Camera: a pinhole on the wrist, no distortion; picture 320 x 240 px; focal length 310.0 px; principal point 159.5 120.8 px. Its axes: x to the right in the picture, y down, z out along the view. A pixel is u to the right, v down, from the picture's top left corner.
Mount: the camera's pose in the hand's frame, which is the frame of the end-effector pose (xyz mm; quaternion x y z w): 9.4 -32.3 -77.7 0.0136 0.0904 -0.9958 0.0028
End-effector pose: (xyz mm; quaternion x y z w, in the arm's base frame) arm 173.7 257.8 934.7 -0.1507 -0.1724 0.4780 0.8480
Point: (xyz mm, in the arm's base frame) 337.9 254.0 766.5
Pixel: behind the camera
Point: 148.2 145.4 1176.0
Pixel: 234 171
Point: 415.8 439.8 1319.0
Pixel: outside the picture
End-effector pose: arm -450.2 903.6 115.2 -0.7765 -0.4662 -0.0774 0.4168
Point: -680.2 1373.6 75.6
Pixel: 63 200
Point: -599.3 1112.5 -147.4
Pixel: 214 49
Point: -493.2 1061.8 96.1
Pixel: 62 101
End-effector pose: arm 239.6 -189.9 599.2 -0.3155 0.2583 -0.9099 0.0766
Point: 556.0 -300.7 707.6
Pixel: 288 11
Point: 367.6 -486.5 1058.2
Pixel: 27 39
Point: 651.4 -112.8 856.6
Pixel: 288 175
